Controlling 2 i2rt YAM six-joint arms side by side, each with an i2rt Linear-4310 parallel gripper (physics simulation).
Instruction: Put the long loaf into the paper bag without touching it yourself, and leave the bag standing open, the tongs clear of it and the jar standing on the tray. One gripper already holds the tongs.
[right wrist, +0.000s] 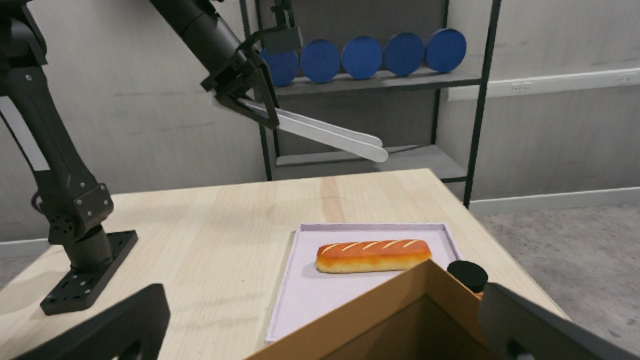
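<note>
The long loaf (374, 256) lies on the lilac tray (300, 320). The jar (467, 275) shows its black lid at the tray's right side; the bag and my right finger hide most of its body. The brown paper bag (375, 310) is open at the top, in the lower right; its base is out of view. My left gripper (277, 123) is shut on the pale grey tongs (335, 137) and holds them high above the table, tips angled down to the right, above and behind the tray. My right gripper (323, 297) is open, its right finger overlapping the bag's rim in the view.
The left arm's black base (90, 270) stands on the wooden table (210, 240) at the left. A dark metal shelf rack (485, 90) with several blue round things (362, 57) stands behind the table. The table's right edge runs beside the tray and jar.
</note>
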